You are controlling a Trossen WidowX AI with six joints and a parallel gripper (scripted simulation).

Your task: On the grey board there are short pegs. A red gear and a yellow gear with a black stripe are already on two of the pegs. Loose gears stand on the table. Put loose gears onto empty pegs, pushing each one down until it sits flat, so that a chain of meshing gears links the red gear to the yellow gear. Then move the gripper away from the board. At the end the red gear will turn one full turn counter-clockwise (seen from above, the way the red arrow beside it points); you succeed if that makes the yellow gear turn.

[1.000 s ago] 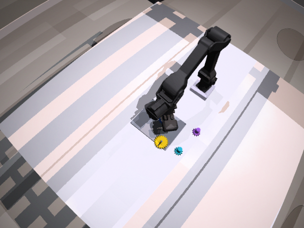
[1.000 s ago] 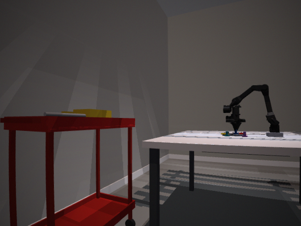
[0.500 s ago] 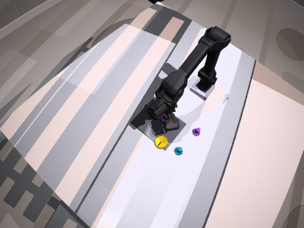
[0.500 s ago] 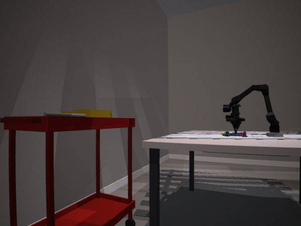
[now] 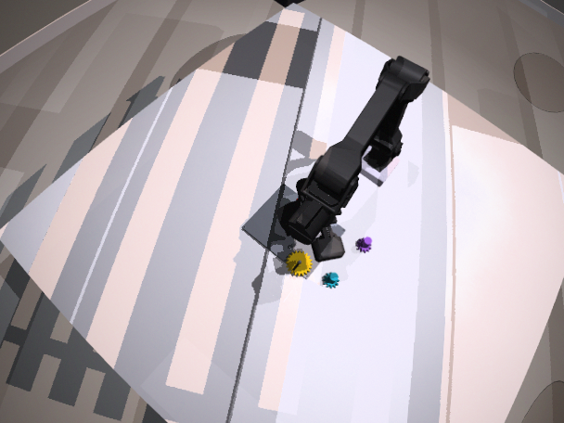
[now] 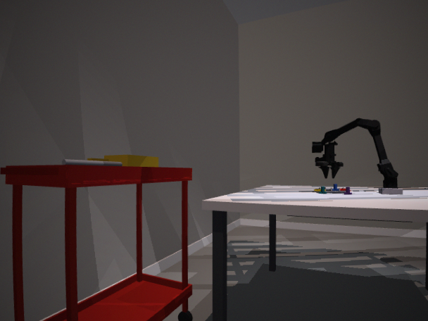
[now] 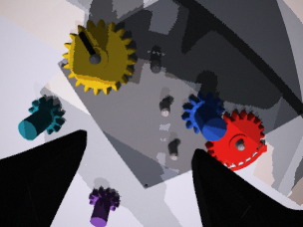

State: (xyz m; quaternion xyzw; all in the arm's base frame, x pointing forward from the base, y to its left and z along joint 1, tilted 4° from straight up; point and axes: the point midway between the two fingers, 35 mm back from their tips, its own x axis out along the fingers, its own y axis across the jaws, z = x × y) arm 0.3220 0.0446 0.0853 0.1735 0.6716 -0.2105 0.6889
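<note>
The teal gear lies 110 mm to the left of my gripper tip, 70 mm below it and 30 mm ahead of it. The rest, counted from my gripper tip: grey board 80 mm below, 50 mm to the right; then blue gear 60 mm below, 50 mm to the right, 30 mm behind; then yellow gear 70 mm below, 60 mm ahead, 20 mm to the left.
</note>
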